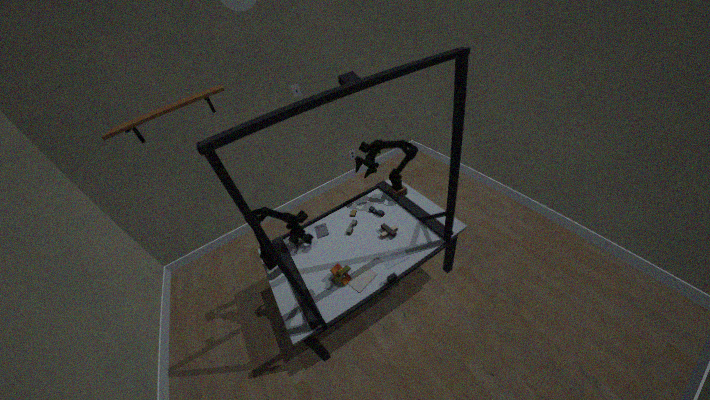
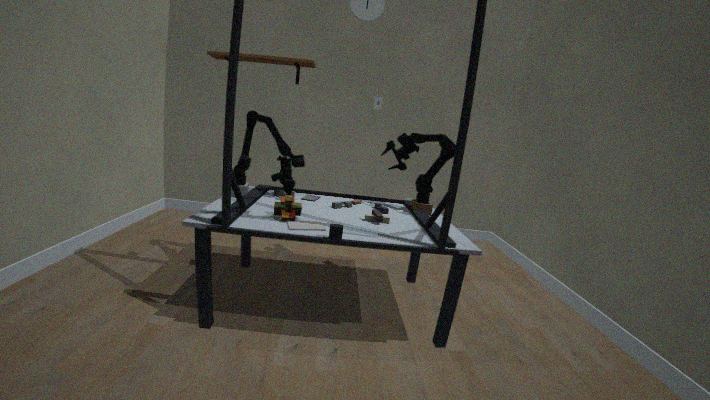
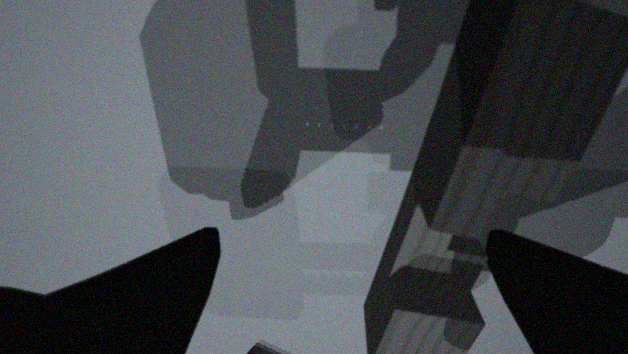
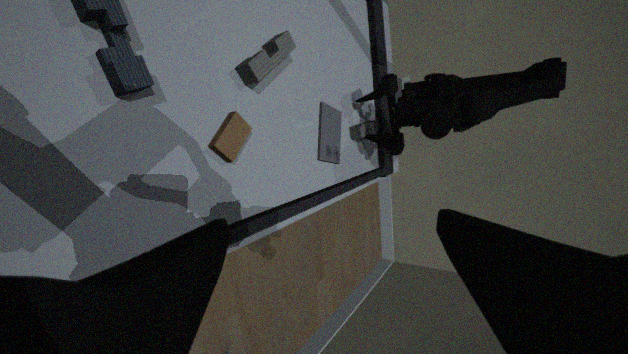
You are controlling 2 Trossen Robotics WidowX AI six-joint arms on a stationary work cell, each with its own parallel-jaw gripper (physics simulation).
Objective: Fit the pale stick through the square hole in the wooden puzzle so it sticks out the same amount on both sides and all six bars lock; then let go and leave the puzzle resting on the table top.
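A coloured wooden puzzle of crossed orange, red and olive bars stands near the front left. Which piece is the pale stick, I cannot tell. A grey-brown notched bar lies under my left gripper, which is open, low over the table at the back left, its fingers pointing down. Another grey-brown notched bar lies mid-table. Two crossed brownish bars lie to the right. My right gripper is open, high at the back right.
A dark notched bar and an orange block lie at the back right. A flat grey plate lies at the back left. A beige sheet lies beside the puzzle.
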